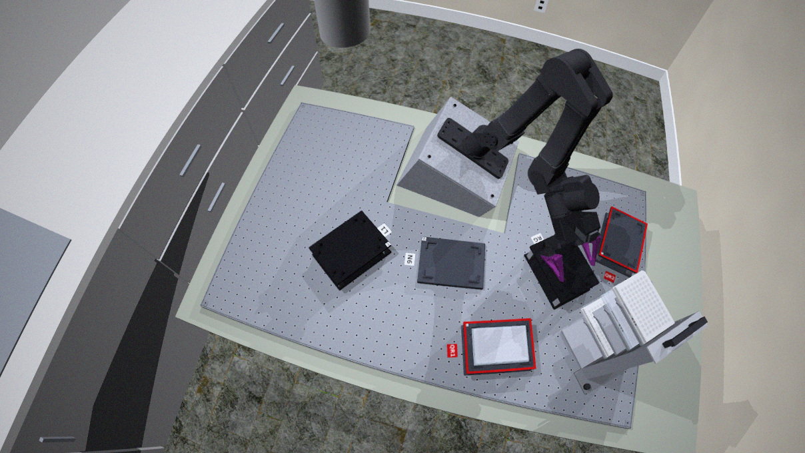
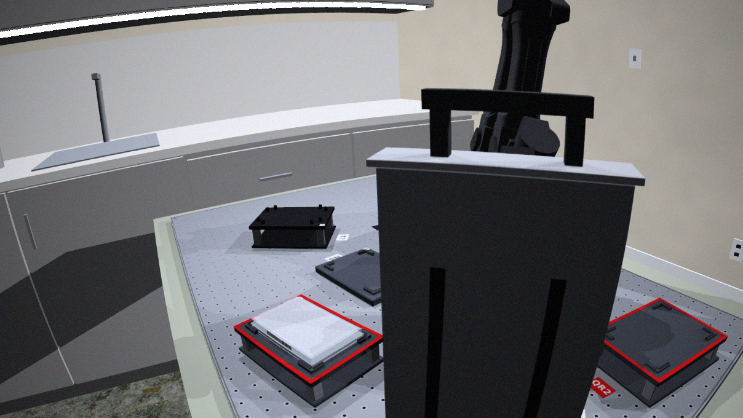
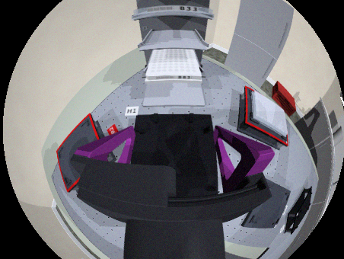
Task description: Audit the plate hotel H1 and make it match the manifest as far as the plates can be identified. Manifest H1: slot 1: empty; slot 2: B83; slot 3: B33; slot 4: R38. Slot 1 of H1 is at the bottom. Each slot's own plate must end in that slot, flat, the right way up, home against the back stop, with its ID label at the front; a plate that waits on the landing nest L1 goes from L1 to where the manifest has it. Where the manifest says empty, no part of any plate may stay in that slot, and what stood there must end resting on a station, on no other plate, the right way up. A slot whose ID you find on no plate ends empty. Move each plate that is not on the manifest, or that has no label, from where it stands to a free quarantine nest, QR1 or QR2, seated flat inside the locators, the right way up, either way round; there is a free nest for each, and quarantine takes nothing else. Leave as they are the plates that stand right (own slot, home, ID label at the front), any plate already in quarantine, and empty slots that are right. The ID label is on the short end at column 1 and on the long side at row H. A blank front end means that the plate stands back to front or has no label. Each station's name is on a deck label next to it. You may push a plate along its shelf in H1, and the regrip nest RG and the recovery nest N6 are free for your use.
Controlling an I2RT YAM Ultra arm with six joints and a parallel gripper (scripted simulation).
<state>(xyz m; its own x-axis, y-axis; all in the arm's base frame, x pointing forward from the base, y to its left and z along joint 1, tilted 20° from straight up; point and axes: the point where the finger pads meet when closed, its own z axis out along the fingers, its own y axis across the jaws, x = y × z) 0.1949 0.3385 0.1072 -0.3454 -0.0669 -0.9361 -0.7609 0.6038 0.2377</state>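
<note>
My hand is 2 cm past the regrip nest RG, 2 cm to the left of it and 4 cm above it. From my hand the other things lie so: quarantine nest QR2 (18 cm behind, 12 cm to the left, 6 cm below); hotel H1 (15 cm ahead, 18 cm to the left, 5 cm above); plate labelled B33 (10 cm ahead, 11 cm to the left, 11 cm above).
</note>
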